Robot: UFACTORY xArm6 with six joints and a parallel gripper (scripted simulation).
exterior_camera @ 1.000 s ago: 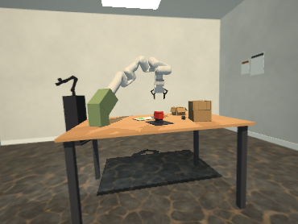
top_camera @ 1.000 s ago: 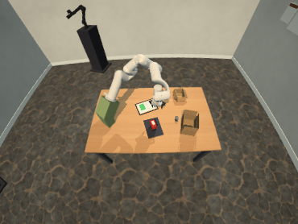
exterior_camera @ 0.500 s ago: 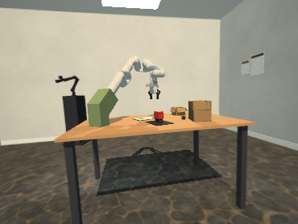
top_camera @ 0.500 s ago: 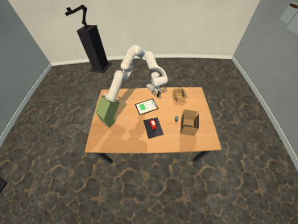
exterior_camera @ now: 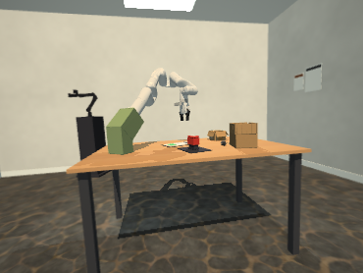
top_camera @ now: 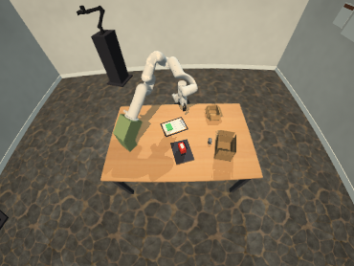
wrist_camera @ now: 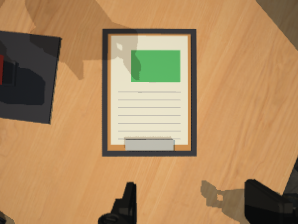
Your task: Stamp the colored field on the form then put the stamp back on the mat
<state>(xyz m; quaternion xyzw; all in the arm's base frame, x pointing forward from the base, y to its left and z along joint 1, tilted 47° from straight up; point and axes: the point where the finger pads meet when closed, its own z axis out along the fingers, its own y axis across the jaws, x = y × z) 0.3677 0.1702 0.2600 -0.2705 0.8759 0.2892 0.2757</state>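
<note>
Now: hand 11 cm short of the red stamp, 34 cm to the left of it and 17 cm above it. Also, from my hand: small dark object: 34 cm ahead, 17 cm to the right, 20 cm below; form: 4 cm behind, 7 cm to the right, 21 cm below; dark mat: 11 cm ahead, 34 cm to the right, 22 cm below.
</note>
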